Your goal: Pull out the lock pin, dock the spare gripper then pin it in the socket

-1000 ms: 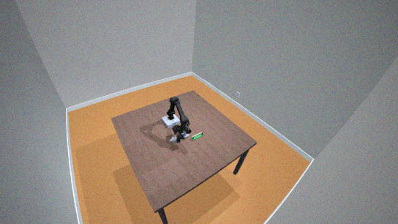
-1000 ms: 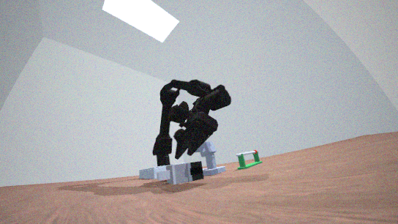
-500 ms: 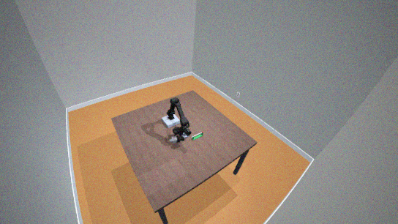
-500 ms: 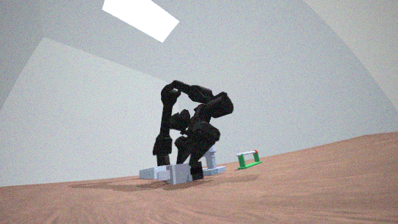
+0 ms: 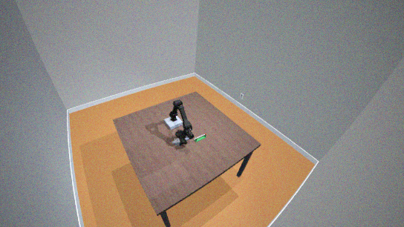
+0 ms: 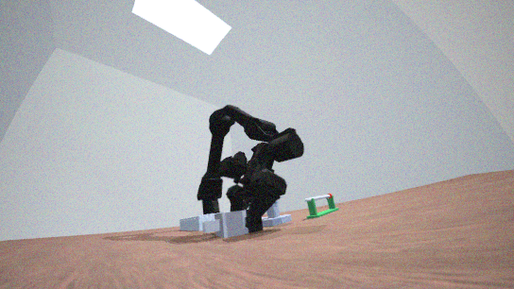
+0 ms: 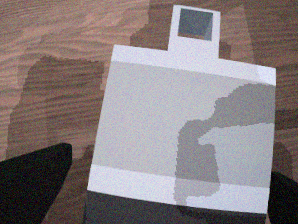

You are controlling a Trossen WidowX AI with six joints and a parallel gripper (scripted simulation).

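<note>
Right now the grey mount is 10 mm behind my gripper tip, 130 mm to the left of it and 40 mm above it. Round my gripper tip: cradle 110 mm ahead, 230 mm to the left, 10 mm above; then spare gripper 10 mm behind, 10 mm to the right, 10 mm above.
</note>
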